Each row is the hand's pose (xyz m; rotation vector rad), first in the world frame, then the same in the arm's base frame.
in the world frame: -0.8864 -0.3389 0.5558 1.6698 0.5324 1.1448
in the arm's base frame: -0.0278 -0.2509 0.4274 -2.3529 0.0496 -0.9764
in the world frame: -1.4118 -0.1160 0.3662 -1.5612 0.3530 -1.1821
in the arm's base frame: -0.5336 -0.3530 0.7364 -0.3027 1.0611 0.0022
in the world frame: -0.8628 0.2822 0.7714 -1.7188 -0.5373 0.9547
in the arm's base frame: 0.1996 -0.4925 0.9955 0.0910 -0.8422 0.6417
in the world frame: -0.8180 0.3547 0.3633 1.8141 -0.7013 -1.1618
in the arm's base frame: 0.0695 -0.1207 1.1320 -2.0126 -0.9766 1.7555
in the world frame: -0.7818 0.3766 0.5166 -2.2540 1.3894 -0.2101
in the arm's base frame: 0.1736 -0.2405 1.1229 -0.9532 0.7628 1.2085
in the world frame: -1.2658 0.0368 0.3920 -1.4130 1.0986 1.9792
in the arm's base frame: -0.3669 -0.3229 0.8654 -0.1061 -0.7310 2.2998
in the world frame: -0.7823 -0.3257 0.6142 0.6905 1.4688 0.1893
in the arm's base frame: 0.0919 -0.2548 0.4188 1.9465 1.6376 1.6556
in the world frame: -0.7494 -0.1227 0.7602 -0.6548 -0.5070 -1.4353
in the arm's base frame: 0.2220 -0.3883 0.5886 0.4277 0.9583 -0.9299
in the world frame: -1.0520 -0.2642 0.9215 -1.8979 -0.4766 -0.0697
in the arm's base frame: 0.0036 -0.6570 0.4557 -0.1673 -0.1516 0.1487
